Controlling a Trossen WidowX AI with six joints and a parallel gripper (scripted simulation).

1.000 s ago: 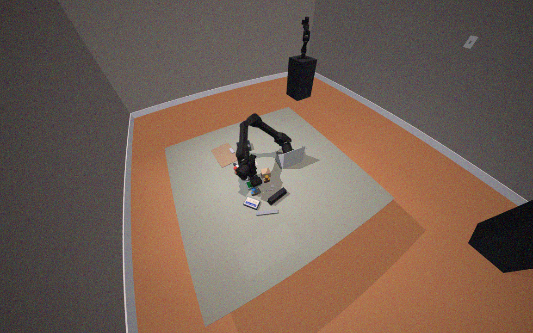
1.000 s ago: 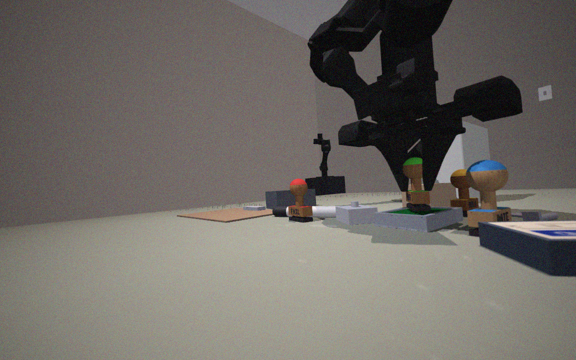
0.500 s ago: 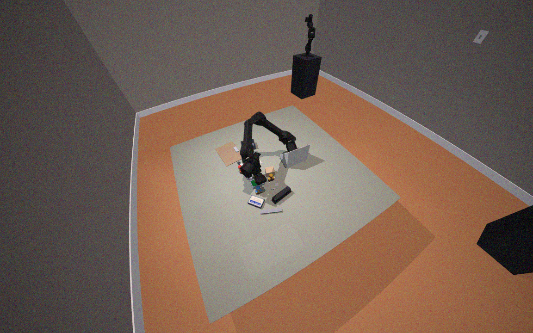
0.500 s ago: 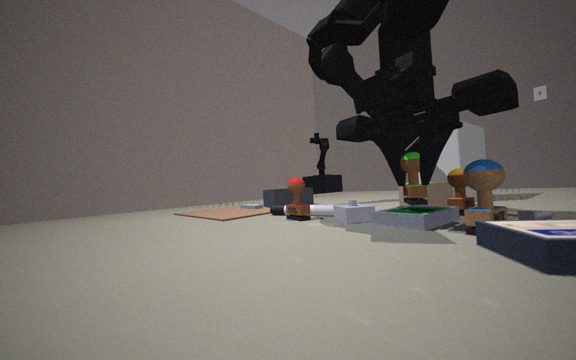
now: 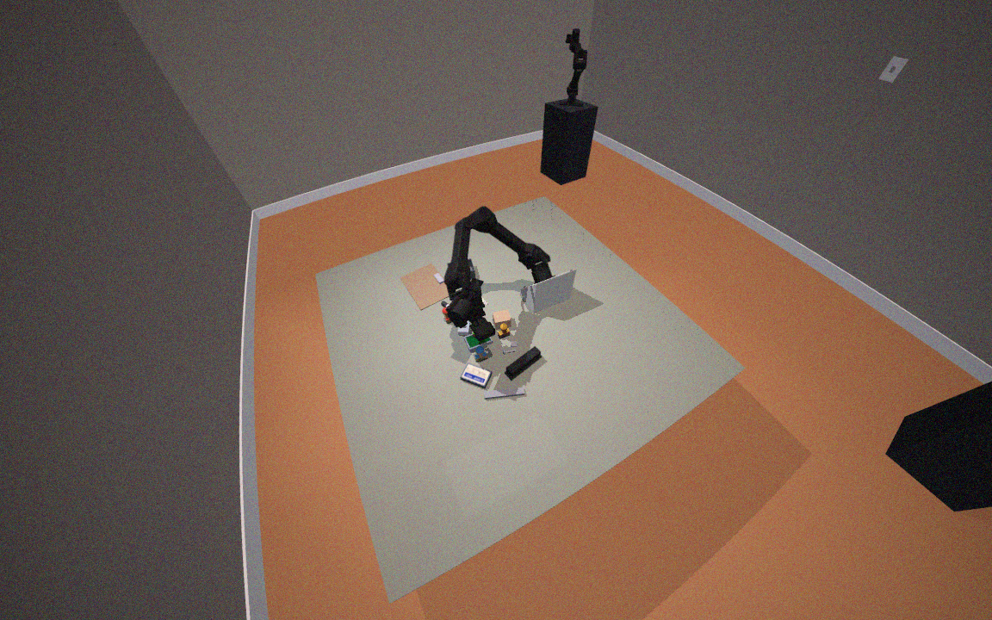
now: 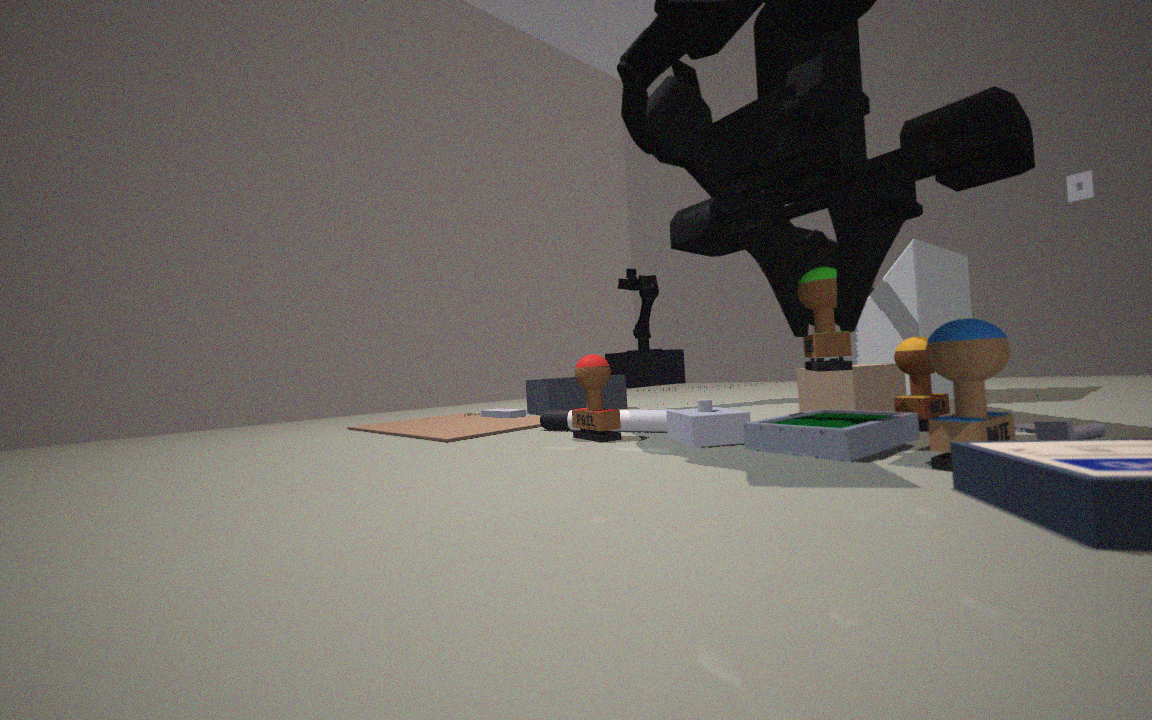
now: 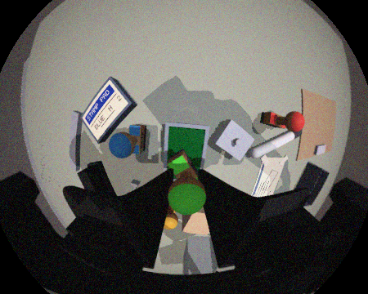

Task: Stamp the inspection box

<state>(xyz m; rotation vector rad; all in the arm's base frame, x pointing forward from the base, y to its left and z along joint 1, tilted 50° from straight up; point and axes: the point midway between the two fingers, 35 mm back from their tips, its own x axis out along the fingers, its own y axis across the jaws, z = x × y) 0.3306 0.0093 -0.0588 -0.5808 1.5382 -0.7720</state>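
The white card is 180 mm to the right of my gripper tip, 70 mm below it and 70 mm behind it. The rest, counted from my gripper tip: pass stamp right at my gripper tip; then blue stamp 70 mm to the left, 50 mm below, 30 mm ahead; then green ink pad 60 mm below.
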